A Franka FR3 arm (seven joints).
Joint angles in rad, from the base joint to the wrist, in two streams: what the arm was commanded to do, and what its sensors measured. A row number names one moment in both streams.
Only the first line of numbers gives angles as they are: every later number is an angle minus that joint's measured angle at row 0.
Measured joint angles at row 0:
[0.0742 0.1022 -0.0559 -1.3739 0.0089 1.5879 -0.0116]
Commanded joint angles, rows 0 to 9:
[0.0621 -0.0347 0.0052 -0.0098 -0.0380 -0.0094 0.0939]
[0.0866 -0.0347 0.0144 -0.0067 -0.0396 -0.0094 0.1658]
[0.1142 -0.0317 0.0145 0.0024 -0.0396 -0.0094 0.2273]
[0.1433 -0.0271 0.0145 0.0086 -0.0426 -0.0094 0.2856]
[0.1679 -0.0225 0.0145 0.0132 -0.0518 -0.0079 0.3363]
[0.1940 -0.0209 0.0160 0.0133 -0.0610 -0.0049 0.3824]
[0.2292 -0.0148 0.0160 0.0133 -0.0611 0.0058 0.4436]
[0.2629 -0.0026 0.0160 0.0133 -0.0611 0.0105 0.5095]
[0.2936 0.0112 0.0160 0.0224 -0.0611 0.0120 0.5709]
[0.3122 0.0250 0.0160 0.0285 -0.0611 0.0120 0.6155]
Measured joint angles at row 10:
[0.2580 -0.0165 0.0197 0.0017 -0.0422 0.0024 0.4836]
